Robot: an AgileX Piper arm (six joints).
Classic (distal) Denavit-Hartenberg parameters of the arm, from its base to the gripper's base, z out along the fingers. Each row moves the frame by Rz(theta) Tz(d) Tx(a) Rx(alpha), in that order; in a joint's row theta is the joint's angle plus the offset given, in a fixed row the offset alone. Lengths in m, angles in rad.
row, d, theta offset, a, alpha
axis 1, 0.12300, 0.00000, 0.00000, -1.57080
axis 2, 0.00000, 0.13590, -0.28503, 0.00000
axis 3, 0.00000, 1.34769, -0.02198, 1.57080
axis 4, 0.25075, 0.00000, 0.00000, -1.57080
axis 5, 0.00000, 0.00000, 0.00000, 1.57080
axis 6, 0.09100, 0.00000, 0.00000, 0.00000
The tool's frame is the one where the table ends.
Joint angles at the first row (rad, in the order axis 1, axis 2, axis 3, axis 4, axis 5, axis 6):
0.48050 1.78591 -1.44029 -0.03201 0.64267 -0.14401
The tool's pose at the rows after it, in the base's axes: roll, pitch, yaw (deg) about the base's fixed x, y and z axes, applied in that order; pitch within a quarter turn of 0, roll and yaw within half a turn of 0; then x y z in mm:
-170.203, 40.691, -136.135, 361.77, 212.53, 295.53
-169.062, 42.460, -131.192, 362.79, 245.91, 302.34
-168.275, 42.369, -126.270, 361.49, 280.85, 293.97
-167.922, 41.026, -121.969, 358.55, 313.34, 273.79
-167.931, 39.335, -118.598, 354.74, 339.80, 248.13
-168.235, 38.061, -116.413, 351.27, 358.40, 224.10
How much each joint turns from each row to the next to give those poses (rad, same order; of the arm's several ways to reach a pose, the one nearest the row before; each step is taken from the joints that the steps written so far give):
0.05478 0.03937 -0.11860 0.00122 0.02239 -0.00576
0.06419 0.06010 -0.10679 0.00174 0.01291 -0.01292
0.06446 0.07680 -0.08405 0.00182 0.00584 -0.01738
0.05732 0.08373 -0.05977 0.00199 -0.00304 -0.01894
0.04506 0.07856 -0.03707 0.00412 -0.01353 -0.01909
0.03063 0.06317 -0.01980 0.00745 -0.02110 -0.01576

